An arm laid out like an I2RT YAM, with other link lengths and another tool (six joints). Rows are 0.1 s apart.
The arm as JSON. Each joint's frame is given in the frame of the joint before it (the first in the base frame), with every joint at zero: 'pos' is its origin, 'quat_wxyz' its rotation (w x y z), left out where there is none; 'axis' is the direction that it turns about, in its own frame. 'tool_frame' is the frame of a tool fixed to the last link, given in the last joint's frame.
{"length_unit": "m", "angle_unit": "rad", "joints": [
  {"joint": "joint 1", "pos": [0.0, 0.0, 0.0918], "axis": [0.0, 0.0, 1.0]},
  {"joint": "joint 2", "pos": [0.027, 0.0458, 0.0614], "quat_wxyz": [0.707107, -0.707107, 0.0, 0.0], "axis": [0.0, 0.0, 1.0]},
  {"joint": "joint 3", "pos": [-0.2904, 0.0, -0.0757], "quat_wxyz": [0.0, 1.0, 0.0, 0.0], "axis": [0.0, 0.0, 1.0]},
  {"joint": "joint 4", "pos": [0.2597, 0.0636, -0.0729], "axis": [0.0, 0.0, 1.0]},
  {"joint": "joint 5", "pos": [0.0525, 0.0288, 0.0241], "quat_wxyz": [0.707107, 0.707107, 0.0, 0.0], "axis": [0.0, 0.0, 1.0]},
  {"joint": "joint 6", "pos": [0.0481, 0.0, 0.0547], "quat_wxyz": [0.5, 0.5, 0.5, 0.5], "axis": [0.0, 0.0, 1.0]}
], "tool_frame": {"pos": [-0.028, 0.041, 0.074], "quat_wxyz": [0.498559, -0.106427, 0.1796, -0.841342]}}
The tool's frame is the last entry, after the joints.
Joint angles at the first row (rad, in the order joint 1, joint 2, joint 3, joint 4, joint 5, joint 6):
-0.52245, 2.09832, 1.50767, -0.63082, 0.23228, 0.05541
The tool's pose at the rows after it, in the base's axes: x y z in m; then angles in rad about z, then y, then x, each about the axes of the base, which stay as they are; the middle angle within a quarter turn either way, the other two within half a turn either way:
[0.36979, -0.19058, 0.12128, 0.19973, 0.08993, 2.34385]
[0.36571, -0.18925, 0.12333, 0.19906, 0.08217, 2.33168]
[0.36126, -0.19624, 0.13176, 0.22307, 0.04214, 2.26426]
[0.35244, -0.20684, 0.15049, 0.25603, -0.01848, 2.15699]
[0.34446, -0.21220, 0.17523, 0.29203, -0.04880, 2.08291]
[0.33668, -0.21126, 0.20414, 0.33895, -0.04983, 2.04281]
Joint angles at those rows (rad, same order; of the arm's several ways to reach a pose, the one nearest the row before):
-0.52234, 2.07869, 1.47203, -0.62463, 0.23835, 0.05220
-0.52007, 2.06217, 1.45448, -0.62322, 0.25356, 0.05474
-0.51981, 2.03770, 1.44906, -0.62372, 0.32715, 0.07798
-0.52022, 1.98927, 1.44331, -0.63285, 0.44282, 0.10757
-0.52158, 1.92818, 1.44363, -0.65239, 0.51321, 0.12607
-0.52294, 1.85292, 1.44602, -0.68058, 0.53751, 0.14016

